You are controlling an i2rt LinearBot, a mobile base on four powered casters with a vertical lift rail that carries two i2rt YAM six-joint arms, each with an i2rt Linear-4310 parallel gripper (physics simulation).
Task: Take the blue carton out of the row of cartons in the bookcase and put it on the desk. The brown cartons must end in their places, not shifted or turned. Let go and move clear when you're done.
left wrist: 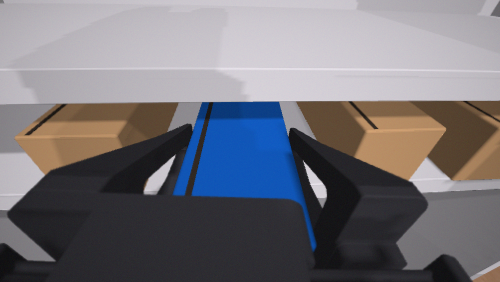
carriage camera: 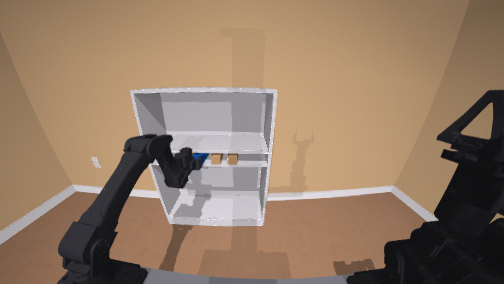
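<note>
The blue carton [carriage camera: 201, 157] [left wrist: 245, 160] lies lengthwise on the bookcase's middle shelf and reaches out between the left fingers. My left gripper [carriage camera: 199, 161] [left wrist: 240, 134] is shut on it, one finger against each long side. In the left wrist view a brown carton [left wrist: 75, 122] stands to the left of it, another brown carton [left wrist: 395, 145] to the right, and a third brown carton [left wrist: 480, 155] at the right edge. Two brown cartons [carriage camera: 216, 159] [carriage camera: 232, 159] show in the carriage view. My right gripper [carriage camera: 495, 100] is open, partly cut off at the right edge. The desk does not show.
The white bookcase [carriage camera: 274, 120] stands against the tan wall. Its upper shelf board [left wrist: 300, 85] passes close above the cartons and hides their far ends. The left forearm [carriage camera: 111, 197] reaches in from the lower left. A pale grey edge [carriage camera: 240, 281] shows at the bottom of the carriage view.
</note>
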